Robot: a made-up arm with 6 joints.
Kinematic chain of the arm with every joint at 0, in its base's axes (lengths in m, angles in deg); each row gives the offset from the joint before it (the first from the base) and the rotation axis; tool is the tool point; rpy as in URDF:
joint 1: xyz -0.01 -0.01 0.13 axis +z
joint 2: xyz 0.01 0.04 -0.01 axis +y
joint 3: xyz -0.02 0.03 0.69 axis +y
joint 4: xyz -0.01 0 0.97 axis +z
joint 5: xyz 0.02 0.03 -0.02 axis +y
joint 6: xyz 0 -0.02 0.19 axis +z
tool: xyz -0.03 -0.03 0.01 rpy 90 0 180
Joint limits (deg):
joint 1: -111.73..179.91
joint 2: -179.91..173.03
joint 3: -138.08..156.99
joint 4: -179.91..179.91
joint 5: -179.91..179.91
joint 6: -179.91..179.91
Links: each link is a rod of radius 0.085 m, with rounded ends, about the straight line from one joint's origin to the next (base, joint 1, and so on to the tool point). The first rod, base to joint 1, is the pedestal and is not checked.
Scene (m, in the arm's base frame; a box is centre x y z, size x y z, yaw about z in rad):
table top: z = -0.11
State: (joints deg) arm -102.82 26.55 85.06 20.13 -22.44 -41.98
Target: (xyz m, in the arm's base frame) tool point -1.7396 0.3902 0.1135
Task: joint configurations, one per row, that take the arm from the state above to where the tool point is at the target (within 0.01 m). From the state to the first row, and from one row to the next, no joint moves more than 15 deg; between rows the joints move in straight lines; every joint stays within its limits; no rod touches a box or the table.
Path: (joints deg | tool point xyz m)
1: -91.49 11.66 75.90 20.54 -24.00 -41.90 | -0.0001 -1.2505 0.9536
2: -80.17 -3.23 66.73 20.94 -25.57 -41.81 | 0.1824 -0.8872 1.4028
3: -68.84 -18.12 57.57 21.35 -27.13 -41.73 | 0.1666 -0.3627 1.6982
4: -57.51 -33.00 48.41 21.75 -28.70 -41.64 | -0.0893 0.1797 1.7845
5: -46.19 -47.89 39.24 22.16 -30.26 -41.56 | -0.5410 0.5907 1.6385
6: -34.86 -62.78 30.08 22.56 -31.82 -41.47 | -1.0684 0.7641 1.2740
7: -23.54 -77.67 20.92 22.97 -33.39 -41.39 | -1.5147 0.6758 0.7401
8: -12.21 -92.56 11.75 23.37 -34.95 -41.31 | -1.7396 0.3902 0.1134

